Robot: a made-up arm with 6 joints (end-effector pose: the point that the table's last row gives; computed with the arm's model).
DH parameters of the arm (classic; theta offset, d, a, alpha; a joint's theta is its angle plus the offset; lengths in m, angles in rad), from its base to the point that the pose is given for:
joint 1: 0 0.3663 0 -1.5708
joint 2: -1.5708 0 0.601 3.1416
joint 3: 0 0 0 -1.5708
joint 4: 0 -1.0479 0 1.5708
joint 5: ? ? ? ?
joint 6: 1.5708 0 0 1.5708
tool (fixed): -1.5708 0 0 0
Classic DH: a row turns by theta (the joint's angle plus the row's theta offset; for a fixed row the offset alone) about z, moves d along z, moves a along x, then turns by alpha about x.
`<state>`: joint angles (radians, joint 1 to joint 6).
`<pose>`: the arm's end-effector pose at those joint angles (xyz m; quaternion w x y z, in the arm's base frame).
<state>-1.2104 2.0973 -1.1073 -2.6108 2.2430 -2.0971</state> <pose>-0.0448 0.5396 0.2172 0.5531 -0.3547 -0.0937 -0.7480</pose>
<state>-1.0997 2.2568 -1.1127 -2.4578 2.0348 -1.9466</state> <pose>-0.1223 0.5339 0.3282 0.5198 -0.3355 -0.0461 -0.7843</pose>
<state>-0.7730 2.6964 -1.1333 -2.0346 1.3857 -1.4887</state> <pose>-0.2705 0.3714 0.6082 0.3357 -0.3597 0.2221 -0.8418</pose>
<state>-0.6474 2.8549 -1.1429 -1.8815 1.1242 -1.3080</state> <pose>-0.2818 0.2790 0.6887 0.2240 -0.4013 0.3390 -0.8209</pose>
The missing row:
joint 5: 0 0.172 0 -1.5708
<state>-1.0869 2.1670 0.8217 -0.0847 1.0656 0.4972</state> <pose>0.1821 -0.7148 -0.9958 0.8219 -0.1210 0.2422 -0.5013</pose>
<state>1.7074 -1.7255 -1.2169 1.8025 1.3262 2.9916</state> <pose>-0.0718 0.2323 0.9302 0.1002 0.0206 0.5527 0.8271</pose>
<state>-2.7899 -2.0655 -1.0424 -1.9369 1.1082 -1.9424</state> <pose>-0.1232 -0.1108 0.8920 0.2917 -0.1831 -0.7343 0.5850</pose>
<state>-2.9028 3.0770 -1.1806 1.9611 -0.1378 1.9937</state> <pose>0.5639 0.0699 0.6381 0.7891 -0.3106 -0.5269 -0.0569</pose>
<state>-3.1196 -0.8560 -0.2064 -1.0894 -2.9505 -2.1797</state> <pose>-0.4744 0.0692 1.2727 0.4559 -0.8113 0.2460 0.2709</pose>
